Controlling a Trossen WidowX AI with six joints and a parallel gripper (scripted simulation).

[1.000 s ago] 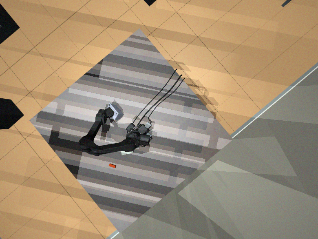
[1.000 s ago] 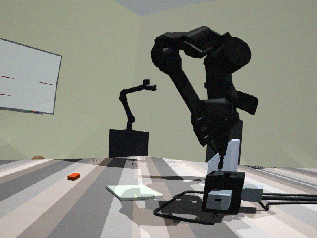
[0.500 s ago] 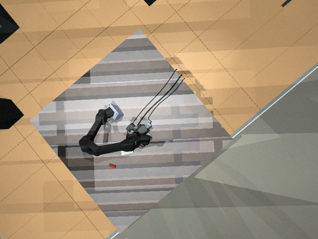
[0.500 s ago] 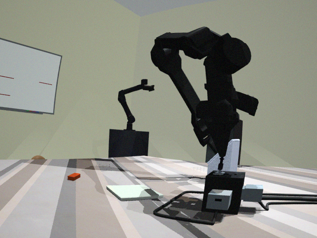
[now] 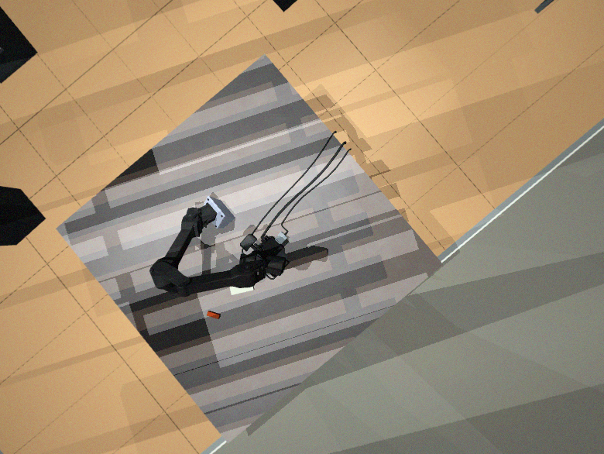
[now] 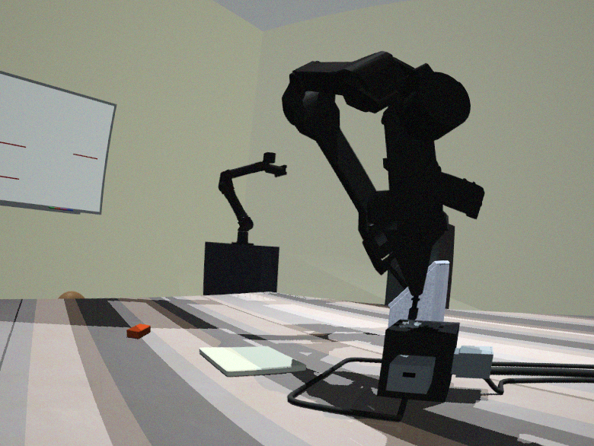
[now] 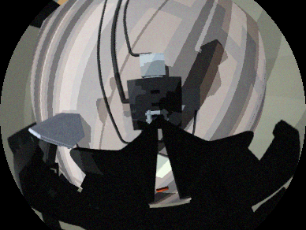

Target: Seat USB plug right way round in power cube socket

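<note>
The USB plug is 20 mm below my gripper tip. Round my gripper tip: pale flat pad 200 mm to the right, 110 mm below, 10 mm ahead; orange block 400 mm to the right, 100 mm below, 50 mm ahead.
</note>
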